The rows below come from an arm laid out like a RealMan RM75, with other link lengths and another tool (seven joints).
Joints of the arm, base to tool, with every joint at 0 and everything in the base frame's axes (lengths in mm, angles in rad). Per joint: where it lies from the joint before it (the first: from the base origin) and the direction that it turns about. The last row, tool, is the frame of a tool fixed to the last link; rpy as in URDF.
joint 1: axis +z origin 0 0 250.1
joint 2: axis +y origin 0 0 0
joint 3: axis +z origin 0 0 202.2
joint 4: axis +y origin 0 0 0
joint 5: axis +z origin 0 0 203.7
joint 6: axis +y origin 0 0 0
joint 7: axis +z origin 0 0 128.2
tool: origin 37 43 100 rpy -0.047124 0 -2.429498
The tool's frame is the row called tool.
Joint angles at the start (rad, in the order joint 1, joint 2, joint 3, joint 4, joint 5, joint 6, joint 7): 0.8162 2.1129 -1.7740 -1.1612 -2.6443 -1.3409 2.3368
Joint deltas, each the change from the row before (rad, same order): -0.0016 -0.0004 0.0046 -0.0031 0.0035 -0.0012 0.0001; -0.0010 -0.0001 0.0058 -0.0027 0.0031 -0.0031 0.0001; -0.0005 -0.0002 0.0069 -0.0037 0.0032 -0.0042 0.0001; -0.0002 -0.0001 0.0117 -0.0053 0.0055 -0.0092 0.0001; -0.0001 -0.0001 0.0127 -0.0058 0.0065 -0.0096 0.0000; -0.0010 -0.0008 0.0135 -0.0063 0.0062 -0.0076 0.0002; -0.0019 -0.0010 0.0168 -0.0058 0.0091 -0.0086 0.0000; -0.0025 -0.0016 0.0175 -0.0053 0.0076 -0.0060 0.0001; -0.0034 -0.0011 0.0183 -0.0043 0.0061 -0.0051 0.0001; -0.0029 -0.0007 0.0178 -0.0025 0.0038 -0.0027 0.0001; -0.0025 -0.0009 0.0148 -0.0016 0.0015 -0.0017 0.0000; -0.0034 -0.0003 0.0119 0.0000 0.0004 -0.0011 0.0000
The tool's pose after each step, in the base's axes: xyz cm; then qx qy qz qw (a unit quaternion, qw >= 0). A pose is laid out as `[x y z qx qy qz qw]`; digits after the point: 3 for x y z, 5 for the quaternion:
[17.182 29.608 -10.648 0.34092 0.88423 0.23310 0.21812]
[17.092 29.588 -10.615 0.34367 0.88396 0.23199 0.21607]
[16.966 29.579 -10.562 0.34643 0.88374 0.23091 0.21373]
[16.776 29.522 -10.461 0.35124 0.88317 0.22843 0.21085]
[16.552 29.463 -10.358 0.35633 0.88268 0.22560 0.20738]
[16.335 29.464 -10.236 0.36170 0.88204 0.22368 0.20287]
[16.107 29.437 -10.105 0.36920 0.88096 0.22061 0.19732]
[15.914 29.492 -9.950 0.37676 0.87955 0.21896 0.19105]
[15.771 29.561 -9.791 0.38486 0.87767 0.21777 0.18479]
[15.665 29.683 -9.641 0.39242 0.87561 0.21768 0.17868]
[15.623 29.818 -9.490 0.39849 0.87362 0.21847 0.17399]
[15.665 29.897 -9.379 0.40420 0.87148 0.21902 0.17080]

